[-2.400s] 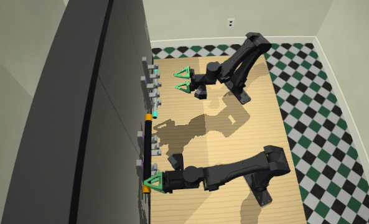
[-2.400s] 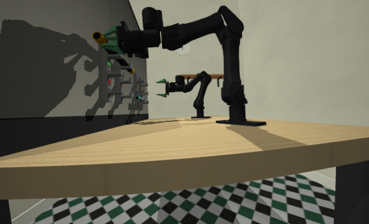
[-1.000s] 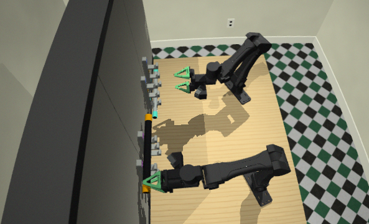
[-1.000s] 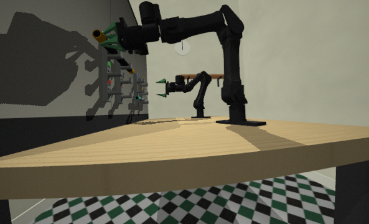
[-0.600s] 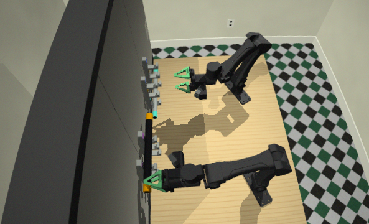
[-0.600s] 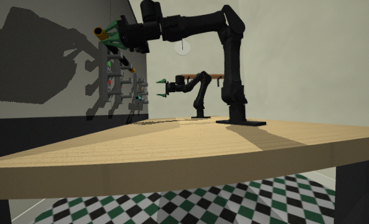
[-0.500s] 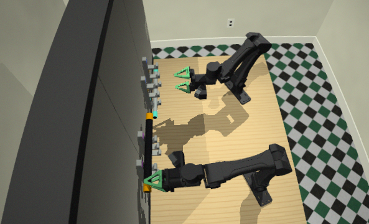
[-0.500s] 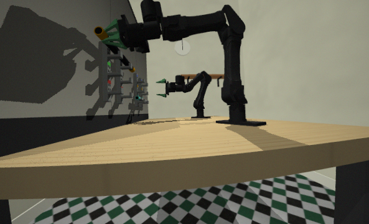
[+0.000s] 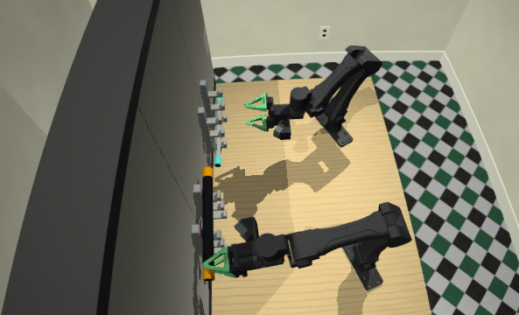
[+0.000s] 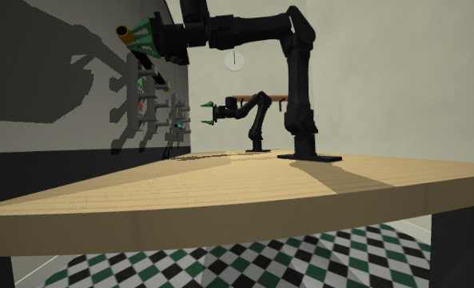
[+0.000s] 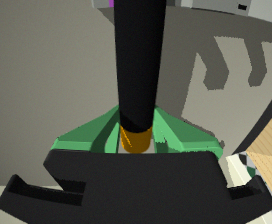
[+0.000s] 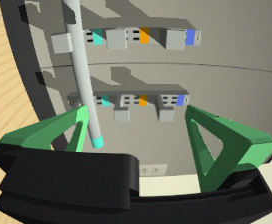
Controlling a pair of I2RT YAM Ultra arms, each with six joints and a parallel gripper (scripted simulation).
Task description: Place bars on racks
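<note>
Right now the black bar is 130 mm to the right of my left hand and 10 mm below it. Round my left hand: pale bar 560 mm to the right, 170 mm below, 10 mm behind.
The pale bar lies 120 mm ahead of my right hand, 90 mm below it and 10 mm to the right of it. From my right hand the other things lie so: black bar 420 mm to the left, 130 mm ahead, 80 mm above.
</note>
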